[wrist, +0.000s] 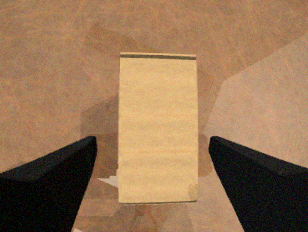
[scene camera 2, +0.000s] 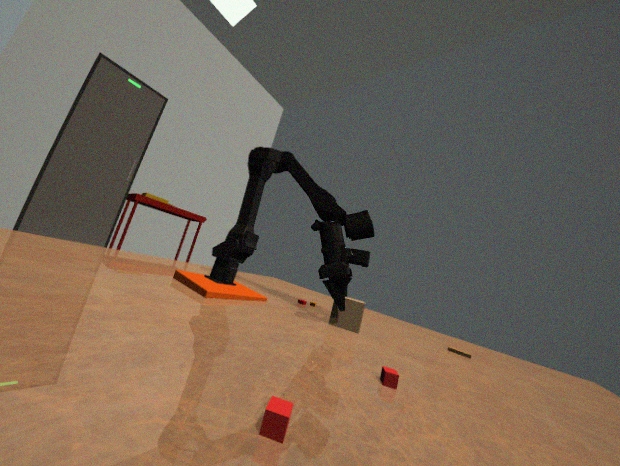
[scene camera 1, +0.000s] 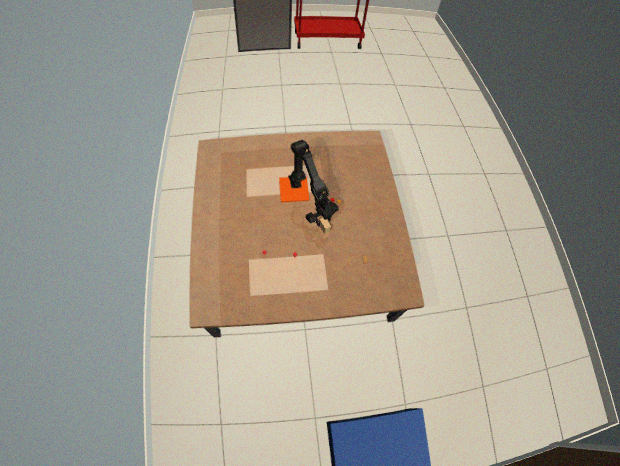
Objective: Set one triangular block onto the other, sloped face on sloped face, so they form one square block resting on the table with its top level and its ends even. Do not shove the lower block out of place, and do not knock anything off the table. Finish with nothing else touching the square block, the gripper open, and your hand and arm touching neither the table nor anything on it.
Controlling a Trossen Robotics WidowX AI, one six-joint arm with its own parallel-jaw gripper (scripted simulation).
Labels:
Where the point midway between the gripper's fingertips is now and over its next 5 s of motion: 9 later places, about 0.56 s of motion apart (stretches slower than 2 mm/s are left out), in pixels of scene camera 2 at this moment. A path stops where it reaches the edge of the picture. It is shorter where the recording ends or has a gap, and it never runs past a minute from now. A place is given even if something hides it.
My gripper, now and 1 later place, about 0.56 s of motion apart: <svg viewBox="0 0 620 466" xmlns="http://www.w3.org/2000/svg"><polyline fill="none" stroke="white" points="343,309 338,263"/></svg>

